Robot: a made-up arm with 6 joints.
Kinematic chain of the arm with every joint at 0, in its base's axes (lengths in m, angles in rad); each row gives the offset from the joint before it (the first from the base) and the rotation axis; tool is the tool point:
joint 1: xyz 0 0 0.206 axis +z
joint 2: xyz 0 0.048 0 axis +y
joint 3: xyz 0 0 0.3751 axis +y
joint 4: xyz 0 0 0.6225 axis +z
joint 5: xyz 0 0 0 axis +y
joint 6: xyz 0 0 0.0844 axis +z
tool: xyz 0 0 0
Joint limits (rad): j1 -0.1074..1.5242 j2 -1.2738..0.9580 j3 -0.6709..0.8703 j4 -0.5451..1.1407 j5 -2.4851..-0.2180 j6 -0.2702..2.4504
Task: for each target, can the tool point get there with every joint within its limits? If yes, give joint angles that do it. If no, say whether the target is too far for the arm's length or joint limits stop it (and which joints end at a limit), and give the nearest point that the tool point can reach.
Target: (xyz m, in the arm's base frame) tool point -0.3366 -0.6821 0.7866
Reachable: yes | joints 1.1588 -0.5701 -0.4227 0.1525 -1.7013 0.4153
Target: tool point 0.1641 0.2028 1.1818
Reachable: yes | joints 0.7966 0.1808 0.2529 0.2841 -1.4647 1.2668
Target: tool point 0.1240 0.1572 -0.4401
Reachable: no: joint limits stop it (at a limit: joint 2, joint 3, joint 4, joint 5) | nearest point 0.5262 0.6671 0.3010 | short by 0.985 m
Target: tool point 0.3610 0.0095 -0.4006
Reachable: no: joint limits stop it (at a limit: joint 2, joint 3, joint 4, joint 5) | nearest point 0.8493 0.0224 0.3010 | short by 0.855 m
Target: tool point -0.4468 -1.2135 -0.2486
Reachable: no: too far | nearest point -0.3457 -0.9389 0.0302 | short by 0.404 m
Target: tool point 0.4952 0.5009 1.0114
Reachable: yes | joints 0.7451 0.6848 0.1134 0.3472 -0.5754 0.5517
